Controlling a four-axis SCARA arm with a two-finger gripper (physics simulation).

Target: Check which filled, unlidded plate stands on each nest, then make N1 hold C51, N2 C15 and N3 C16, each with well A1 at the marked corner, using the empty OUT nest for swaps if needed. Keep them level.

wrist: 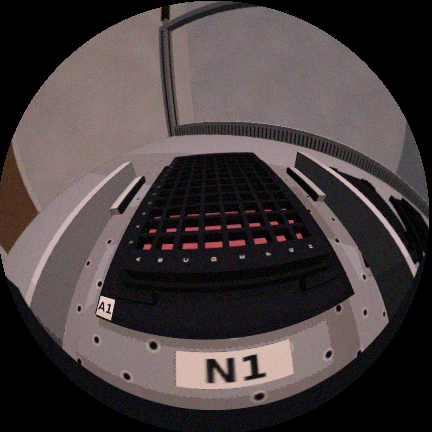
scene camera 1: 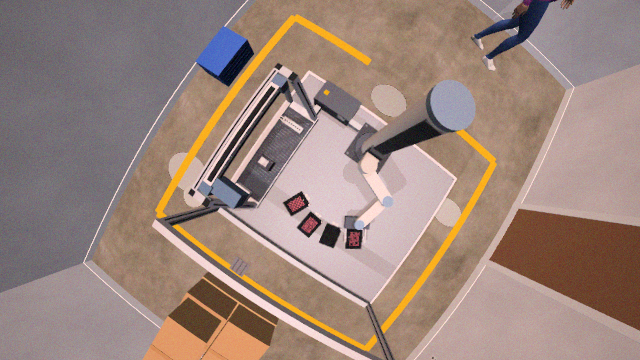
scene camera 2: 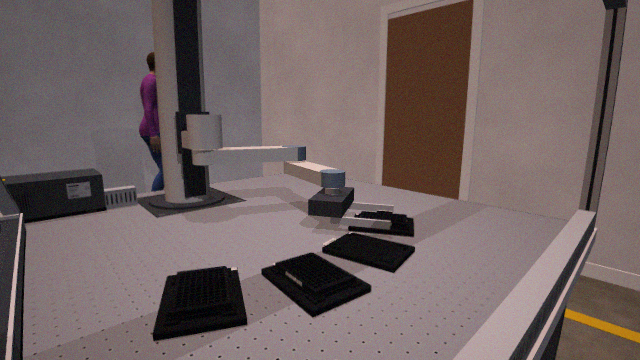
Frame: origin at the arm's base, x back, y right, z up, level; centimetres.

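Where they show: gripper, fingertip midpoint: (wrist: 215,159) (scene camera 1: 354,242) (scene camera 2: 392,216); arm's base, link origin: (scene camera 2: 188,203).
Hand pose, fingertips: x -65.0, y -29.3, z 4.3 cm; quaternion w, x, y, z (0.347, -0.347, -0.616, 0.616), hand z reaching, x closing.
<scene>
Things, the pixels of their top centre, and the offset from my fingertips. "spot": a spot on its surface instead.
- black plate with pink-red wells, top centre: (wrist: 217,177) (scene camera 2: 382,217) (scene camera 1: 354,239) dx +2.1, dy +1.2, dz -0.4 cm
- labelled N1, surface spot: (wrist: 234,364) spot: dx +10.1, dy +6.2, dz -2.9 cm
- nest's A1 tag, surface spot: (wrist: 105,307) spot: dx +11.4, dy +0.7, dz -1.8 cm
- empty black nest, top centre: (wrist: 373,197) (scene camera 2: 369,244) (scene camera 1: 330,236) dx -6.2, dy +17.5, dz -1.2 cm
- dark box, surface spot: (scene camera 2: 55,192) spot: dx +68.6, dy +66.5, dz +4.6 cm
A black plate with pink-red wells (scene camera 1: 354,240) (wrist: 225,200) sits level in the black nest (wrist: 225,317) labelled N1 (wrist: 234,364). Its row A lies on the side of the nest's A1 tag (wrist: 105,307). My gripper (scene camera 1: 355,235) (scene camera 2: 392,216) (wrist: 215,159) is open, its fingers on both sides of this plate, with a gap at each side. Beside it is an empty black nest (scene camera 1: 330,235) (scene camera 2: 369,250). Further along, a filled plate (scene camera 1: 309,224) (scene camera 2: 317,272) and another filled plate (scene camera 1: 296,203) (scene camera 2: 202,289) sit in their nests. Codes and those nests' labels are unreadable.
The arm's column (scene camera 1: 407,125) (scene camera 2: 167,100) stands behind the nests. A dark box (scene camera 1: 337,102) (scene camera 2: 55,192) stands near it. A framed machine with a dark ribbed bed (scene camera 1: 275,145) is on the table's left in scene view 1. A raised rail (scene camera 2: 535,295) borders the table. A person (scene camera 1: 520,30) (scene camera 2: 150,105) stands outside.
</scene>
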